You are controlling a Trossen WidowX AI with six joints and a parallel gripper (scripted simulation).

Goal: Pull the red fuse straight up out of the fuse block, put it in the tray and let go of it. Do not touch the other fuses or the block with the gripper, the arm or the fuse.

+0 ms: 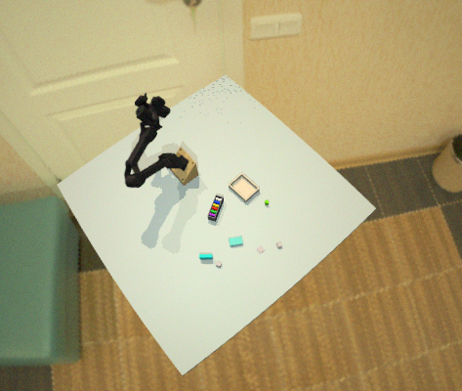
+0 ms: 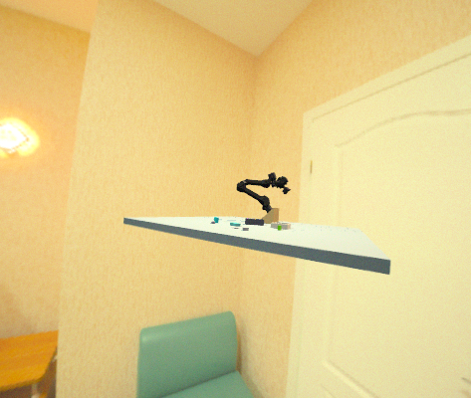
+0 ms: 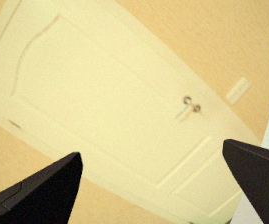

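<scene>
The red fuse is 590 mm ahead of my gripper tip, 130 mm to the right of it and 310 mm below it. The rest, counted from my gripper tip: tray (600 mm ahead, 70 mm to the left, 340 mm below); green fuse (590 mm ahead, 150 mm to the right, 310 mm below).
</scene>
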